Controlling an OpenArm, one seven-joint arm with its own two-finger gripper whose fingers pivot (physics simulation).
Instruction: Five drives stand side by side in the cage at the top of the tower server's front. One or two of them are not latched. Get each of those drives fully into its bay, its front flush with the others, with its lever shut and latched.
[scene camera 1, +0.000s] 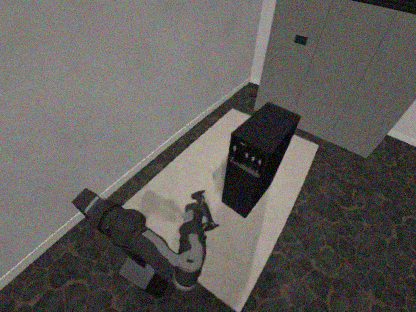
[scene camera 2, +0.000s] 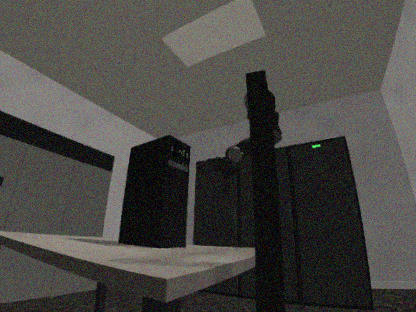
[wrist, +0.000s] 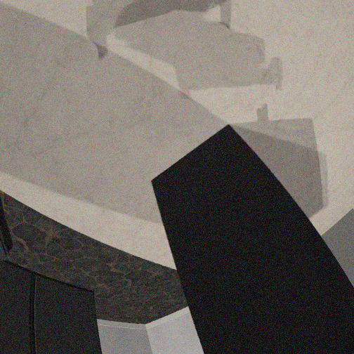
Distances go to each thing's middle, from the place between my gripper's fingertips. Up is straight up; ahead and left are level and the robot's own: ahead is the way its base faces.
Right now my hand is 35 cm short of the black tower server (scene camera 2: 154, 214), 12 cm to the left of it and 2 cm above it.
